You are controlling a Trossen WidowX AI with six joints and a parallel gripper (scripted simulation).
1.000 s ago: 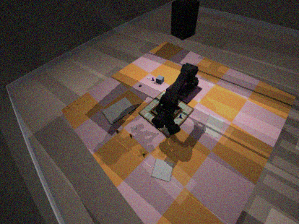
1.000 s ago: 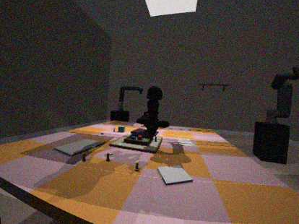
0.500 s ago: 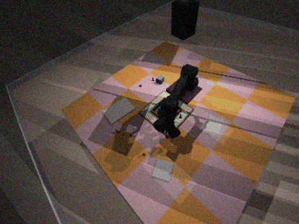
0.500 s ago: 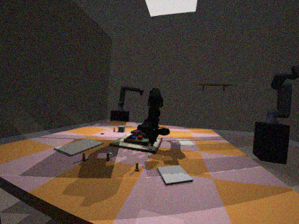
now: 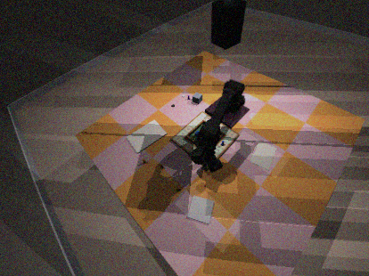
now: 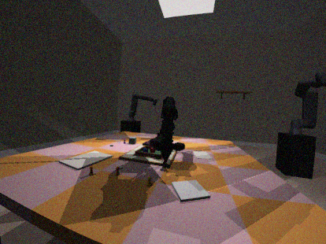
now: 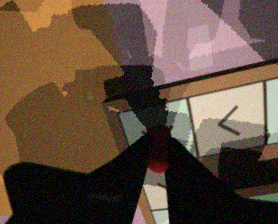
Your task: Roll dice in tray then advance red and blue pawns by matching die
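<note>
The red pawn is 10 mm above my gripper tip. Round my gripper tip: white card: 360 mm to the right, 180 mm ahead, 20 mm below; then blue pawn: 130 mm behind, 30 mm to the right, 10 mm above; then green tray: 130 mm to the right, 90 mm behind, 10 mm below.
</note>
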